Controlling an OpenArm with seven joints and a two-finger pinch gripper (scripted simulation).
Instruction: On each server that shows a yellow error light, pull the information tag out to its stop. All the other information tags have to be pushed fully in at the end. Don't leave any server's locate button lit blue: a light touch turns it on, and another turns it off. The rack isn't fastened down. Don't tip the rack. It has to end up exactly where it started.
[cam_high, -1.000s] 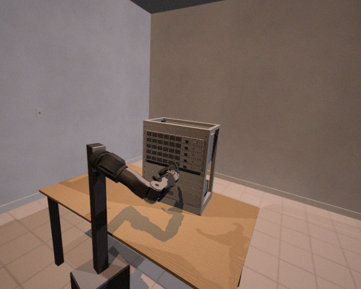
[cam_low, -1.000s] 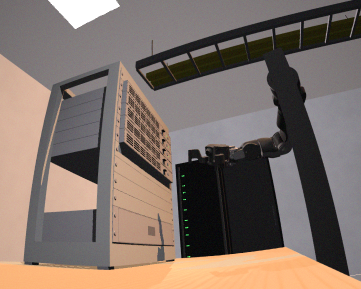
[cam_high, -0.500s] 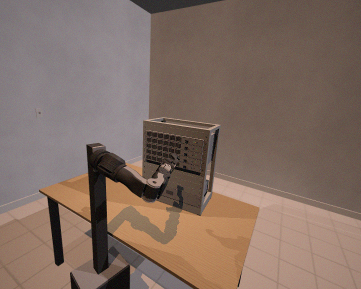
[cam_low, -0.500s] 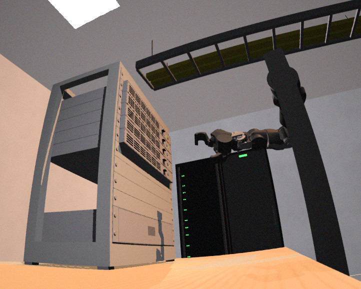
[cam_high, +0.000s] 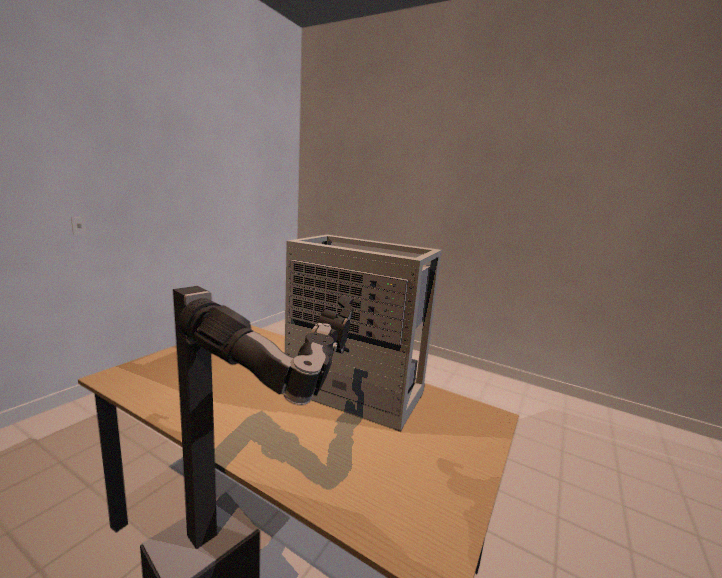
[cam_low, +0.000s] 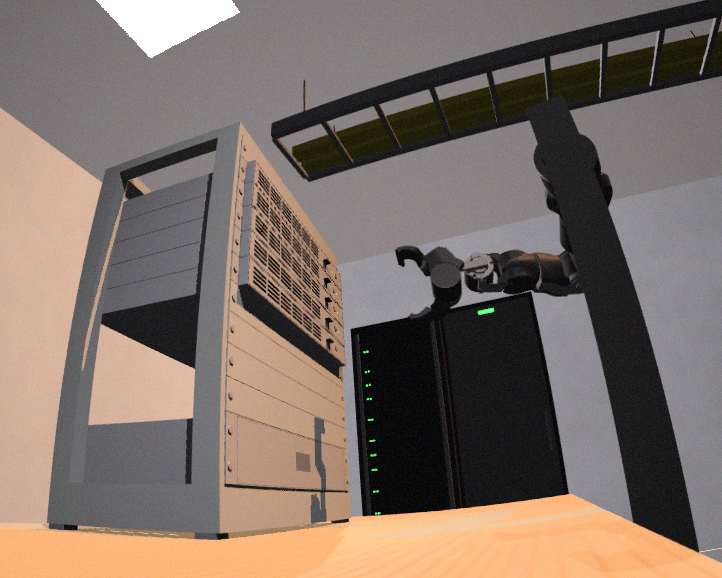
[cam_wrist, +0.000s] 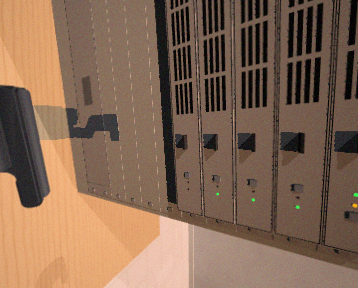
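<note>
Right now my hand is 160 mm short of the locate button, 10 mm to the left of it and 60 mm below it.
</note>
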